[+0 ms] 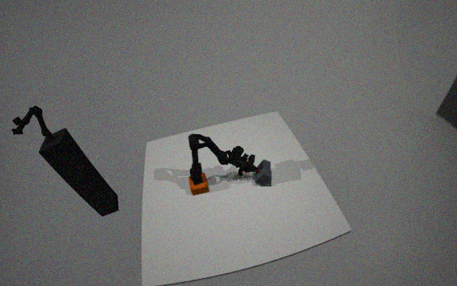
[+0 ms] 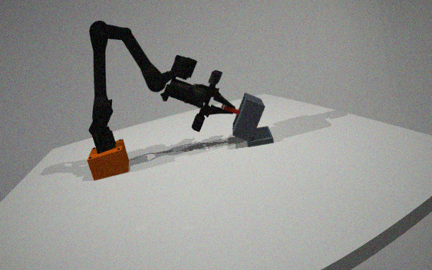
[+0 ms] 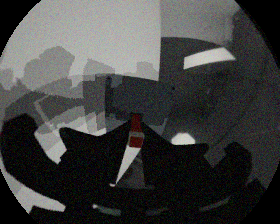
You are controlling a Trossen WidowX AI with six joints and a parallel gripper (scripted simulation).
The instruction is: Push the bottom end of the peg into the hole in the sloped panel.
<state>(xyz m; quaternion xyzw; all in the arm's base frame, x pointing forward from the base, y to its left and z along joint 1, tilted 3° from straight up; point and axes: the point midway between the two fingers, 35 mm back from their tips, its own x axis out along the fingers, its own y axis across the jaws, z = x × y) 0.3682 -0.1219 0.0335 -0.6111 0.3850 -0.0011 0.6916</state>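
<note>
The thin red peg lies 1 cm to the left of my gripper tip, 1 cm behind it and 1 cm above it. From my gripper tip the other things lie so: dark grey sloped panel: 3 cm ahead, 2 cm to the right, 2 cm below.
</note>
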